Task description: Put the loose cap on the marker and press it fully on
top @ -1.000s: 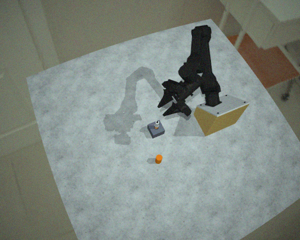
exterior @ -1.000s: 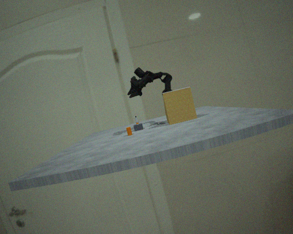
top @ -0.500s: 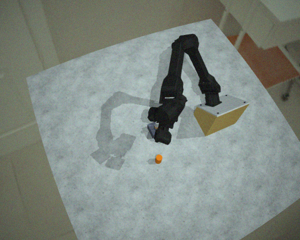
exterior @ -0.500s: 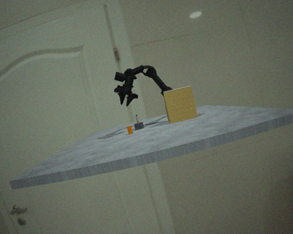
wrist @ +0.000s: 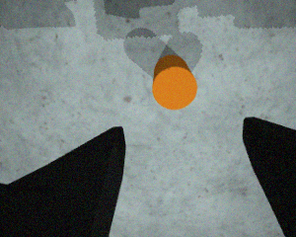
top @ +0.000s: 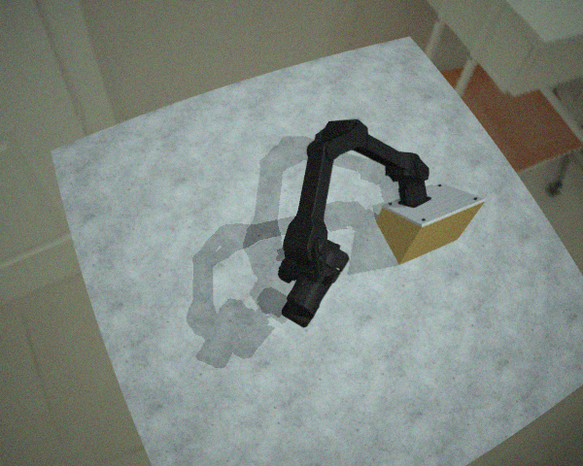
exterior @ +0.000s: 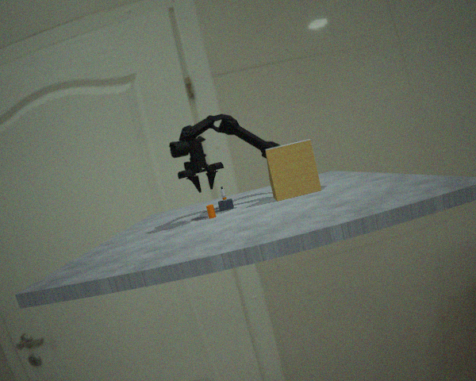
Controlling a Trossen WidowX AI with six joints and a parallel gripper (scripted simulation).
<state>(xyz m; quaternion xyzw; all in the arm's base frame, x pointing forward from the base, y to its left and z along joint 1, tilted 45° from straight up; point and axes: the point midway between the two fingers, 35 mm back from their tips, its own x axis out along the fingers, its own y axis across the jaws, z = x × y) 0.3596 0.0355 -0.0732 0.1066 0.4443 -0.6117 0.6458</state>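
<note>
Right now my gripper tip is 9 cm above the orange cap. Also, from my gripper tip: grey holder block: 14 cm to the right, 9 cm below, 7 cm behind.
</note>
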